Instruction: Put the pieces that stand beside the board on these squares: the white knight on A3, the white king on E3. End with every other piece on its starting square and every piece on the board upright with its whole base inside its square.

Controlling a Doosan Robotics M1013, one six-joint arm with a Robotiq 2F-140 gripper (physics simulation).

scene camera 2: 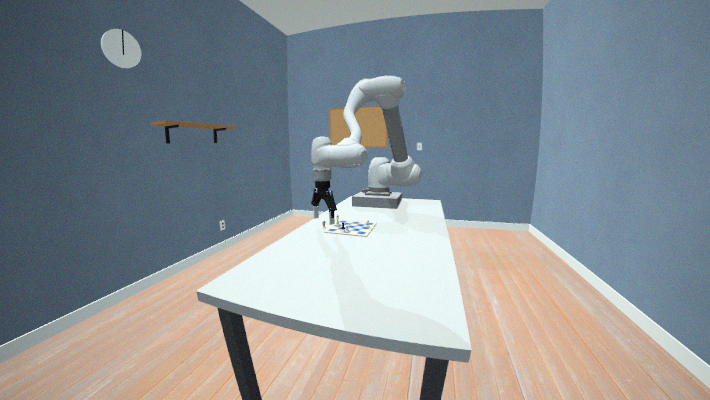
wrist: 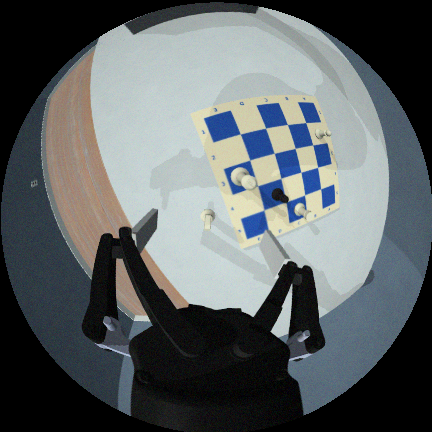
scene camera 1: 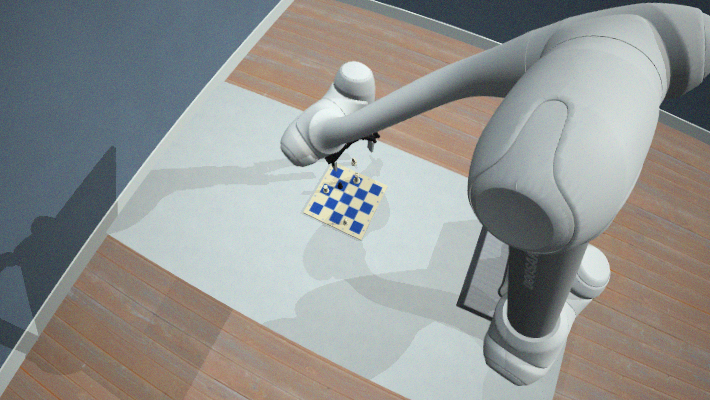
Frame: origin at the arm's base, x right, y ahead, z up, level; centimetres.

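Seen in the pictures: gripper, fingertip midpoint: (scene camera 2: pixel 323 221) (wrist: pixel 210 228) (scene camera 1: pixel 352 158); arm's base at its link origin: (scene camera 2: pixel 378 194).
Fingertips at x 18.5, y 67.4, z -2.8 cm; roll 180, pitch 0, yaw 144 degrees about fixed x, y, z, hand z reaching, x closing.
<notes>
Pixels of each thing's middle, then the offset from my fingertips to it.
- white knight at the middle of its body: (wrist: pixel 207 220) (scene camera 1: pixel 354 161) (scene camera 2: pixel 323 224) dx +0.3, dy -0.6, dz -1.8 cm
- board at the middle of its body: (wrist: pixel 287 162) (scene camera 1: pixel 346 199) (scene camera 2: pixel 351 227) dx -13.8, dy -3.4, dz -3.4 cm
- white king at the middle of its body: (wrist: pixel 244 179) (scene camera 1: pixel 356 177) (scene camera 2: pixel 337 219) dx -6.1, dy -4.1, dz +0.0 cm
- black piece at the middle of its body: (wrist: pixel 281 196) (scene camera 1: pixel 340 184) (scene camera 2: pixel 343 225) dx -10.4, dy +0.4, dz -1.6 cm
- small white piece at the middle of its body: (wrist: pixel 323 132) (scene camera 1: pixel 345 221) (scene camera 2: pixel 368 223) dx -21.9, dy -6.6, dz -1.6 cm
The white knight (scene camera 1: pixel 353 161) (scene camera 2: pixel 324 224) (wrist: pixel 207 216) stands upright on the table, beside the E edge of the board (scene camera 1: pixel 371 198) (scene camera 2: pixel 367 233) (wrist: pixel 245 149). The white king (scene camera 1: pixel 357 179) (scene camera 2: pixel 337 220) (wrist: pixel 242 177) stands upright on E3. My gripper (scene camera 1: pixel 353 156) (scene camera 2: pixel 324 217) (wrist: pixel 210 228) is wide open and empty, pointing down above the knight. In the wrist view the knight shows between the two fingers, with clear gaps at both sides. One finger hangs by the board's E5 corner. A3 is bare.
A black piece (scene camera 1: pixel 340 185) (scene camera 2: pixel 343 226) (wrist: pixel 279 195) stands on D4. A white piece (scene camera 1: pixel 326 189) (scene camera 2: pixel 347 229) (wrist: pixel 301 210) stands on C5, and a small white piece (scene camera 1: pixel 345 222) (scene camera 2: pixel 368 223) (wrist: pixel 322 133) on A2. The table edge lies beyond the knight.
</notes>
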